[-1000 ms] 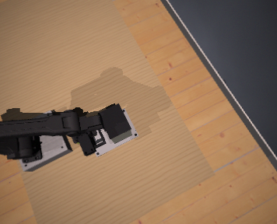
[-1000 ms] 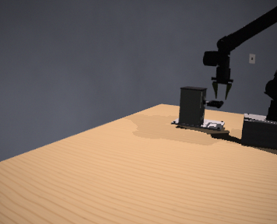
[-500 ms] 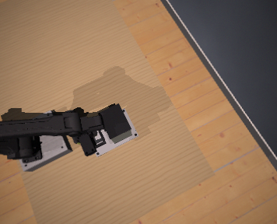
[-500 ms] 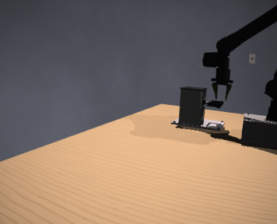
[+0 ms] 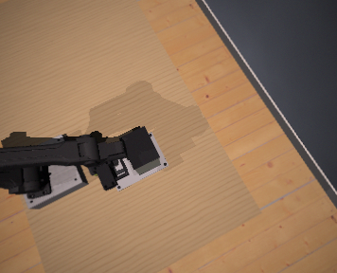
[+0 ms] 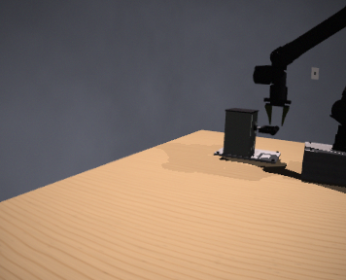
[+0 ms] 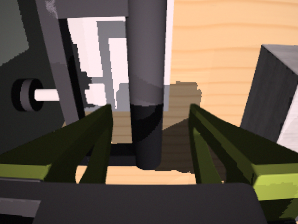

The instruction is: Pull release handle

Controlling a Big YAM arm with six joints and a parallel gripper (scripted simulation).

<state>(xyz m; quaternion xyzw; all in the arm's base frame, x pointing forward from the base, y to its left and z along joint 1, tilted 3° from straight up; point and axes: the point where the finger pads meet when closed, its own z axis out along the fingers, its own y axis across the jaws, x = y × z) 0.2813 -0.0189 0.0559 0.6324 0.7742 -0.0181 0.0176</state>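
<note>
My hand is 13 cm above the baseplate, 10 cm short of it and 2 cm to the right of it.
</note>
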